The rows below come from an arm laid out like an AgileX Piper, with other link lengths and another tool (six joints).
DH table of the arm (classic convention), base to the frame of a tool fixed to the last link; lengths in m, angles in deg. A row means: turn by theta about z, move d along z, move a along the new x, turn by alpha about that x. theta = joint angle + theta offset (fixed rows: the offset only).
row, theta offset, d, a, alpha
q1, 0, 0.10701, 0, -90
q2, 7.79, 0, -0.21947, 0
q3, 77.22, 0, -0.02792, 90
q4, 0, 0.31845, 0, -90
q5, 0, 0, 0, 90
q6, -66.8, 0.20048, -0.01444, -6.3
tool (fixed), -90, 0.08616, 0, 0
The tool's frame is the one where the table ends.
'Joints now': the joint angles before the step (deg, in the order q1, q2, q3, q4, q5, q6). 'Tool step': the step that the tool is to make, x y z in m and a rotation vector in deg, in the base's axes. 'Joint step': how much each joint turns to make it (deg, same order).
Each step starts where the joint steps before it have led.
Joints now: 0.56, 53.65, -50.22, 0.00, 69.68, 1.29
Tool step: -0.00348, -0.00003, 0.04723, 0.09, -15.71, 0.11
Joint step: 0.01, -20.10, 9.67, 0.00, -5.28, -0.12
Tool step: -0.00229, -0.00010, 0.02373, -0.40, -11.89, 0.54
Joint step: -0.01, -15.72, 9.31, 0.01, -5.47, -0.76
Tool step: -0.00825, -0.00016, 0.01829, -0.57, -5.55, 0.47
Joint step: 0.01, -8.55, 3.11, -0.02, -0.10, -0.76
